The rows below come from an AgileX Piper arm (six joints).
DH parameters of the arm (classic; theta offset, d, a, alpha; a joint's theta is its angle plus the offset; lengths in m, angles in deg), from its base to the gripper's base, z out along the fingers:
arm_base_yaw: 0 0.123 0 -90
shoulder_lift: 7.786 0 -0.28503 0
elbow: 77.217 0 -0.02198 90
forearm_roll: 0 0.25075 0 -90
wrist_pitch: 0 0 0 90
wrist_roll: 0 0.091 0 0
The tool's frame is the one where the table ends.
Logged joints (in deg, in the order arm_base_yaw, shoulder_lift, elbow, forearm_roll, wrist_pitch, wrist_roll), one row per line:
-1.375, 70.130, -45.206, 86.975, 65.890, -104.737
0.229, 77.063, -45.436, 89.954, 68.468, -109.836
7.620, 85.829, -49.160, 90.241, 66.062, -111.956
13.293, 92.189, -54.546, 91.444, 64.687, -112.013
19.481, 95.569, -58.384, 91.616, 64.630, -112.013
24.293, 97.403, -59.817, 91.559, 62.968, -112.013
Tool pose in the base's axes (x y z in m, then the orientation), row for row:
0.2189, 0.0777, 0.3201, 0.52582, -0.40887, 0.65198, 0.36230
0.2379, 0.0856, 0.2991, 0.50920, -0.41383, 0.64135, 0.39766
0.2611, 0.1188, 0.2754, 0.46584, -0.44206, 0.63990, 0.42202
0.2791, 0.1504, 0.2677, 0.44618, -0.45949, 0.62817, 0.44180
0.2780, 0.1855, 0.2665, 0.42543, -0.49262, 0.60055, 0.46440
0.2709, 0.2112, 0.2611, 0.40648, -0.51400, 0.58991, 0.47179
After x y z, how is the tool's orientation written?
As a quaternion, w x y z.
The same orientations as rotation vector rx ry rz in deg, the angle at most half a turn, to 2 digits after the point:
-56.03, 89.34, 49.64
-57.11, 88.51, 54.88
-62.18, 90.01, 59.36
-65.21, 89.14, 62.70
-70.57, 86.03, 66.53
-74.28, 85.25, 68.18

